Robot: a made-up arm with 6 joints.
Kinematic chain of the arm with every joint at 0, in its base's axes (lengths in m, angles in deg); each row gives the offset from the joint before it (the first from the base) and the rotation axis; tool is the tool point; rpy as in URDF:
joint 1: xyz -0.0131 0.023 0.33 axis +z
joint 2: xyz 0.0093 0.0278 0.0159 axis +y
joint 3: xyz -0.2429 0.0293 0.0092 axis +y
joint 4: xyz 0.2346 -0.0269 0.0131 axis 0.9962 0 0.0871
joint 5: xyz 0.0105 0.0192 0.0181 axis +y
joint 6: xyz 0.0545 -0.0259 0.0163 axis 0.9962 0 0.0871
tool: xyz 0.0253 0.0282 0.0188 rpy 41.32 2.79 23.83
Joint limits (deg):
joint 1: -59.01..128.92
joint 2: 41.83..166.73
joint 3: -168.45..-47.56
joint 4: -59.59..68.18
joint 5: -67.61..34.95
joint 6: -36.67..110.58
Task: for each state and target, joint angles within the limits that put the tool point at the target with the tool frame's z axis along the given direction. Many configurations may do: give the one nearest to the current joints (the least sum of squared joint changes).
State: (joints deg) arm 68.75 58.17 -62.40 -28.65 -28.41 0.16
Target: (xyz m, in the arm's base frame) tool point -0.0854 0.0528 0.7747 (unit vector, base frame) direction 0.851 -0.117 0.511
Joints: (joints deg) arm 113.04 53.81 -81.42 -6.03 -47.06 20.42
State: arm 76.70 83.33 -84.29 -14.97 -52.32 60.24
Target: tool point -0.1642 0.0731 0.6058 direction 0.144 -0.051 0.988
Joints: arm 108.79 49.58 -50.35 -59.59 -65.21 40.68
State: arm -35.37 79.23 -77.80 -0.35 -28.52 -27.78
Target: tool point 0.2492 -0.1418 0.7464 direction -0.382 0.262 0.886
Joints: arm -43.10 92.05 -106.20 -2.35 -29.72 -32.46
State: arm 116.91 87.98 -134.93 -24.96 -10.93 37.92
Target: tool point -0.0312 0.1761 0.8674 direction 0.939 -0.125 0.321
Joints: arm 87.72 90.32 -133.31 7.68 -31.55 35.20
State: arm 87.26 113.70 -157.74 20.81 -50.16 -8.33
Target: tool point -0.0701 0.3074 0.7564 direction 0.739 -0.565 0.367
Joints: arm 94.27 103.49 -117.31 8.52 -63.22 1.36
